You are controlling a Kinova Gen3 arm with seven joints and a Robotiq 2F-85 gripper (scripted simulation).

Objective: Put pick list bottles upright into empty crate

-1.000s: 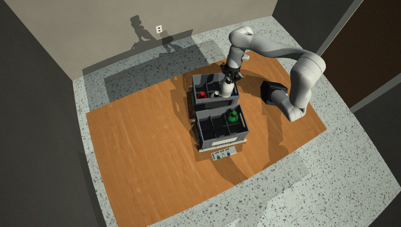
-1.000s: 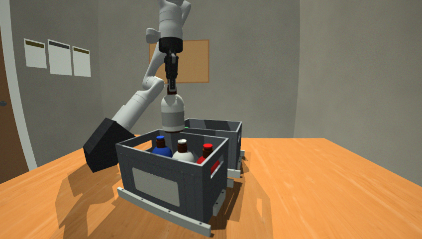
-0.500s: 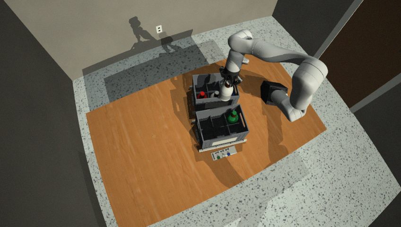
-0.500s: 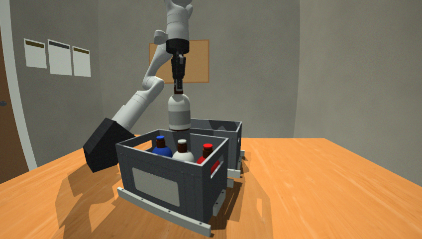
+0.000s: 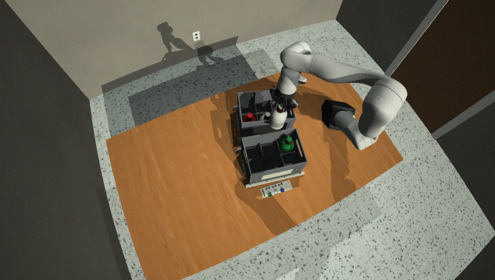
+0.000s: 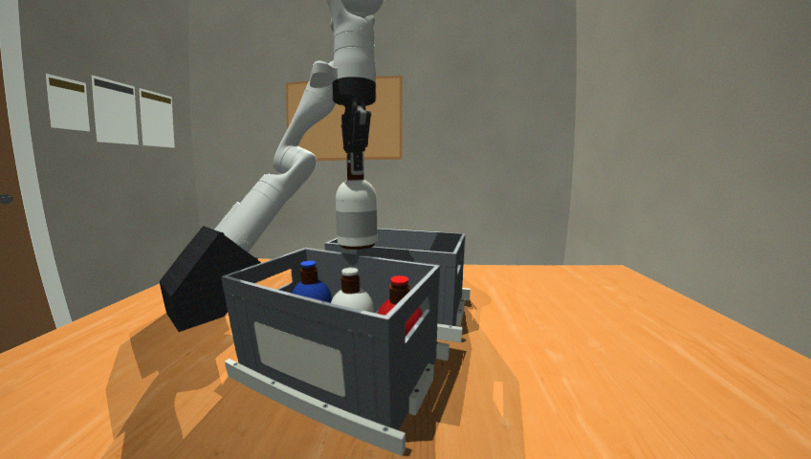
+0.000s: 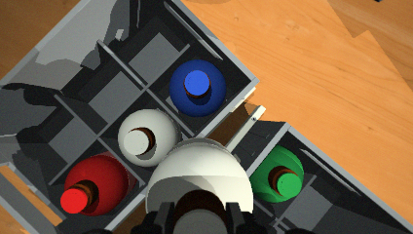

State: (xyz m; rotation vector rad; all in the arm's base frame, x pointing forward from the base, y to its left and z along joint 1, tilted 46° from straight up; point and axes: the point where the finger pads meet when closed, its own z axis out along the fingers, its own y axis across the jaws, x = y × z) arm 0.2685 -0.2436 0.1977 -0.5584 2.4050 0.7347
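Now: the green bottle 4 cm behind my hand, 9 cm to the left of it and 25 cm below it. The rest, counted from my hand: red bottle (10 cm ahead, 9 cm to the right, 25 cm below); blue bottle (7 cm behind, 6 cm to the right, 25 cm below); pick list (7 cm ahead, 26 cm to the left, 33 cm below).
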